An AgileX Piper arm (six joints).
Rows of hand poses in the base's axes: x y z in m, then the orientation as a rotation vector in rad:
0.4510, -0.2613, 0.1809, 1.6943, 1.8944, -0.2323
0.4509, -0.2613, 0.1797, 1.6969, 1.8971, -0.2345
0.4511, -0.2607, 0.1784, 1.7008, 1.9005, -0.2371
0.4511, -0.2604, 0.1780, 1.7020, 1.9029, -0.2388
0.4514, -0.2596, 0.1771, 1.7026, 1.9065, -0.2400
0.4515, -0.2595, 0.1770, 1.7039, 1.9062, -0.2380
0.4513, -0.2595, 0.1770, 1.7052, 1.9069, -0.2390
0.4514, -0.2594, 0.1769, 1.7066, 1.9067, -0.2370
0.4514, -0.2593, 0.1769, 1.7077, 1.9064, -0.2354
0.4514, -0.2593, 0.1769, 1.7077, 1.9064, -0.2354
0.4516, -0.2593, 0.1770, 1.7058, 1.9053, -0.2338
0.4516, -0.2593, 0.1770, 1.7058, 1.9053, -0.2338
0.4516, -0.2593, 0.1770, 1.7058, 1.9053, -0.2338
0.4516, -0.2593, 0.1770, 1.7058, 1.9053, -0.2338
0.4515, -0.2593, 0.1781, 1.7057, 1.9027, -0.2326
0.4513, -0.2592, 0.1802, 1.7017, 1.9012, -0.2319
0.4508, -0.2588, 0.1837, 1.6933, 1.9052, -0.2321
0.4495, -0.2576, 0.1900, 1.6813, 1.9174, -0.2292
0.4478, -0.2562, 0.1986, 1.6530, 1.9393, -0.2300
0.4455, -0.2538, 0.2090, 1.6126, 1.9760, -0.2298
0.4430, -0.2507, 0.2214, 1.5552, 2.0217, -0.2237
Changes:
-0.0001, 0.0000, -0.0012, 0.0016, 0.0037, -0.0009
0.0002, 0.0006, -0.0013, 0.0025, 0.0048, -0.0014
0.0000, 0.0003, -0.0004, 0.0009, 0.0028, -0.0001
0.0003, 0.0008, -0.0009, 0.0014, 0.0032, 0.0009
0.0001, 0.0001, -0.0001, 0.0016, -0.0008, -0.0004
-0.0002, 0.0000, 0.0000, 0.0006, 0.0014, -0.0007
0.0001, 0.0001, -0.0001, 0.0017, -0.0007, -0.0005
0.0000, 0.0001, 0.0000, 0.0013, -0.0007, -0.0004
0.0000, 0.0000, 0.0000, 0.0000, 0.0000, 0.0000
0.0002, 0.0000, 0.0001, -0.0008, -0.0022, 0.0010
0.0000, 0.0000, 0.0000, 0.0000, 0.0000, 0.0000
0.0000, 0.0000, 0.0000, 0.0000, 0.0000, 0.0000
0.0000, 0.0000, 0.0000, 0.0000, 0.0000, 0.0000
-0.0001, 0.0000, 0.0011, -0.0007, -0.0023, -0.0008
-0.0002, 0.0001, 0.0021, -0.0026, -0.0026, 0.0018
-0.0005, 0.0004, 0.0035, -0.0030, 0.0000, 0.0065
-0.0013, 0.0012, 0.0063, 0.0003, 0.0026, 0.0127
-0.0017, 0.0014, 0.0086, -0.0061, 0.0058, 0.0255
-0.0023, 0.0024, 0.0104, -0.0051, 0.0118, 0.0388
-0.0025, 0.0031, 0.0124, -0.0062, 0.0105, 0.0537

